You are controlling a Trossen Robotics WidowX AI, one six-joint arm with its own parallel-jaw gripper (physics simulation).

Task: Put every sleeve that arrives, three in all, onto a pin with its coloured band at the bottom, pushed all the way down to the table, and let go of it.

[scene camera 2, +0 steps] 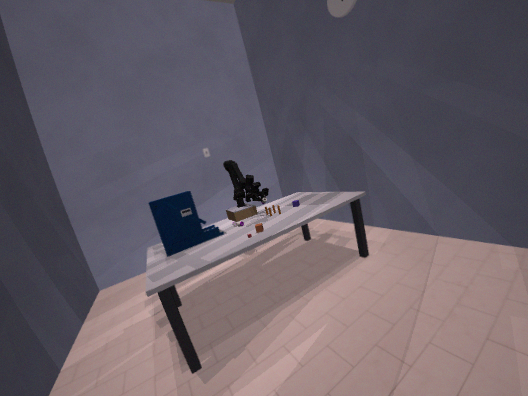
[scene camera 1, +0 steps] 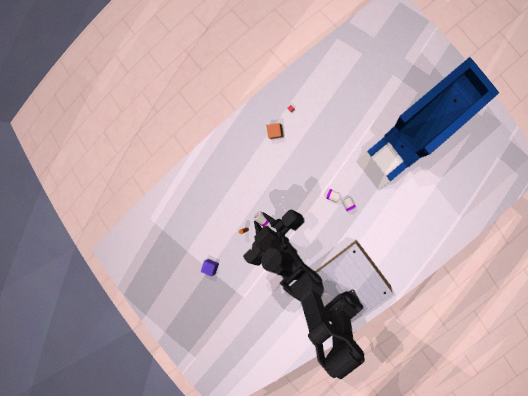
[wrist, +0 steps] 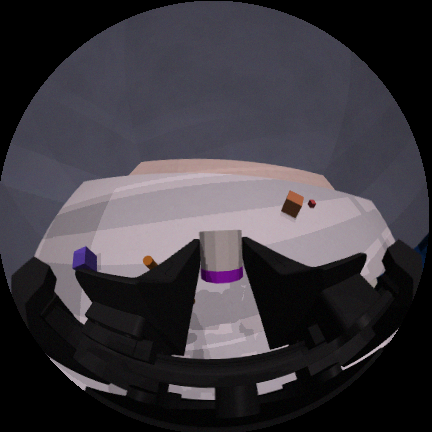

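My gripper [scene camera 1: 260,221] [wrist: 220,243] is shut on a white sleeve [scene camera 1: 259,218] [wrist: 220,249], held above the table with its purple band at the lower end in the wrist view. Two more white sleeves with purple bands lie on the table in scene camera 1: one sleeve [scene camera 1: 333,195] and, close beside it, another sleeve [scene camera 1: 349,203]. An orange-brown pin [scene camera 1: 243,230] [wrist: 149,262] stands left of the gripper; other pins are mostly hidden by the arm there. Several upright pins show in scene camera 2, among them one pin [scene camera 2: 279,209] at the right.
An orange cube [scene camera 1: 274,131] [scene camera 2: 259,228] [wrist: 292,204] and a small red cube [scene camera 1: 291,108] [scene camera 2: 249,235] [wrist: 312,203] lie on the table. A purple cube [scene camera 1: 209,267] [scene camera 2: 296,203] [wrist: 85,259] is left of the pins. A blue chute [scene camera 1: 440,142] and a wood-edged box [scene camera 1: 374,264] [scene camera 2: 243,214] stand at the right.
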